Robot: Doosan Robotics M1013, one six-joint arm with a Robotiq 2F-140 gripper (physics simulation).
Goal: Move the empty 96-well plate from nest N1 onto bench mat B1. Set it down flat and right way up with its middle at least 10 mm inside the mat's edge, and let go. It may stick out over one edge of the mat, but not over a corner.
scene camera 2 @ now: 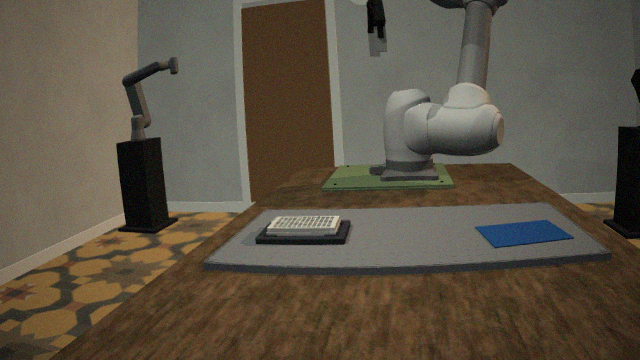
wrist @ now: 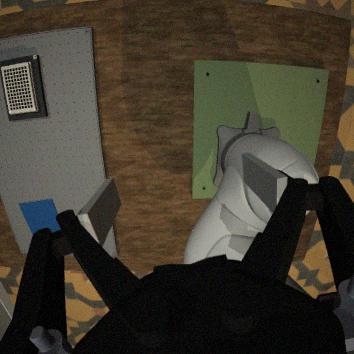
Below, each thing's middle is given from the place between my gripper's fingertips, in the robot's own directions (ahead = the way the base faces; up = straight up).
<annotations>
My gripper is now 41 cm short of the white 96-well plate [scene camera 2: 295, 225], 35 cm above it and 13 cm to the left of it. From my hand the other things lie so: blue bench mat [scene camera 2: 513, 234] (43 cm ahead, 37 cm below, 30 cm to the left); then black nest [scene camera 2: 343, 229] (41 cm ahead, 37 cm below, 13 cm to the right).
</annotations>
